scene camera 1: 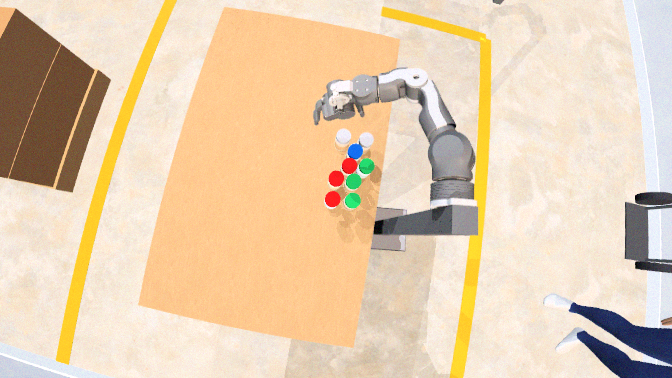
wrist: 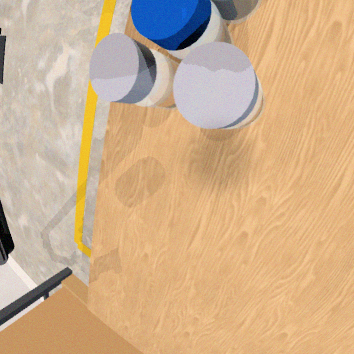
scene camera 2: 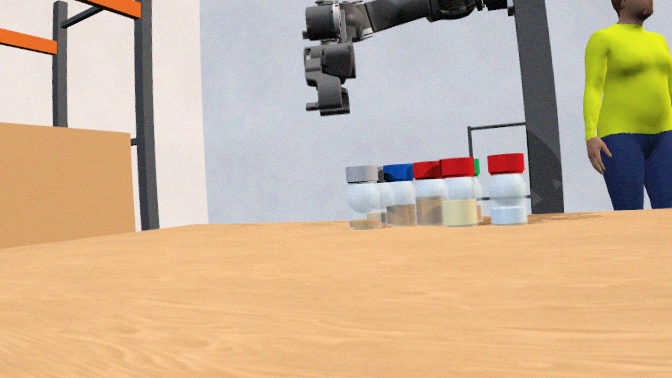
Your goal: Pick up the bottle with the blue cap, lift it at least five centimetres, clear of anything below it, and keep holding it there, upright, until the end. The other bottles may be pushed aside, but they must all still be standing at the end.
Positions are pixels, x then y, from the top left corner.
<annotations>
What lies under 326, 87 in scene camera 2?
The gripper.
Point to an arm post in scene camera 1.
452, 220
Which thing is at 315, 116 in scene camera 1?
The gripper.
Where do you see a grey-capped bottle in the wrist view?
At 121, 69
</annotations>
